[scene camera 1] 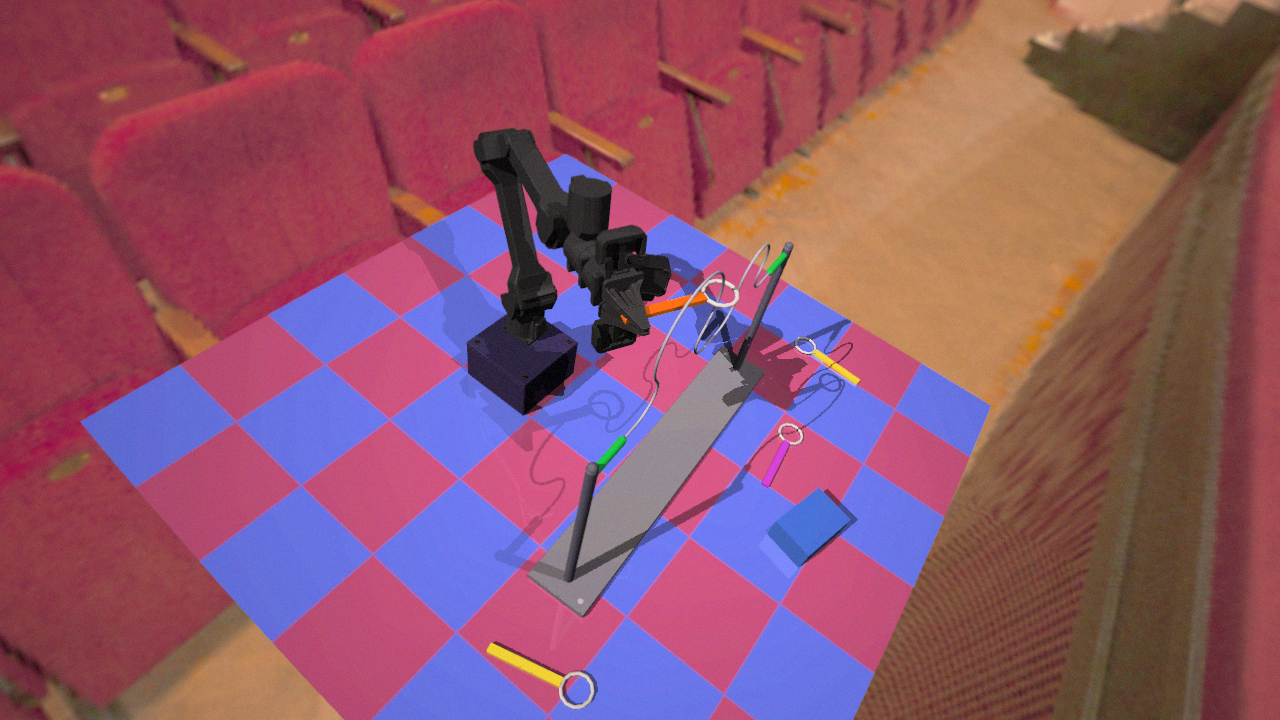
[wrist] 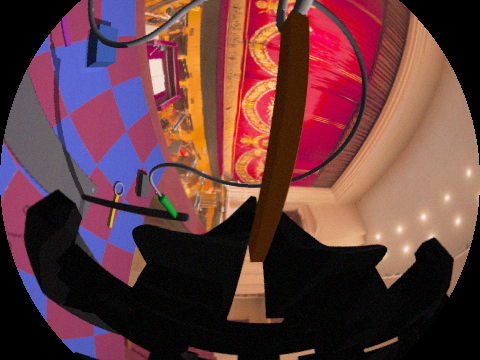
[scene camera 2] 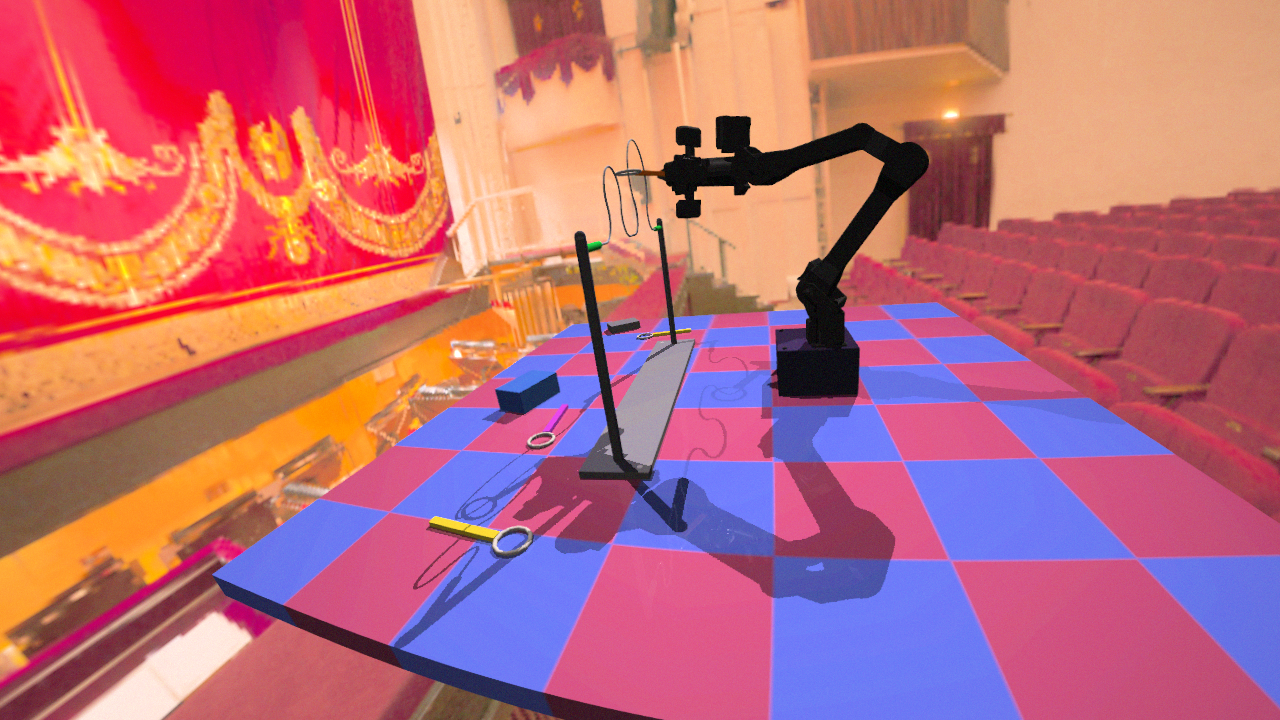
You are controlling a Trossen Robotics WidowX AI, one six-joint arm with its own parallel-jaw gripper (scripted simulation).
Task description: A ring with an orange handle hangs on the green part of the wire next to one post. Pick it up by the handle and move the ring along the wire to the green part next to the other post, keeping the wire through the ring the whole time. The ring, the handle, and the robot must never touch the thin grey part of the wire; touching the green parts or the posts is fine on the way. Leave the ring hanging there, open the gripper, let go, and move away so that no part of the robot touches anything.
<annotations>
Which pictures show the gripper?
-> Scene camera 1, the wrist view and scene camera 2: all of them.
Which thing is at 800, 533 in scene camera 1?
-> A blue block.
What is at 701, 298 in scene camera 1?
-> A ring.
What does the gripper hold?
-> A ring.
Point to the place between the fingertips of the gripper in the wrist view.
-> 258, 202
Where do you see a blue block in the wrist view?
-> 99, 55
</annotations>
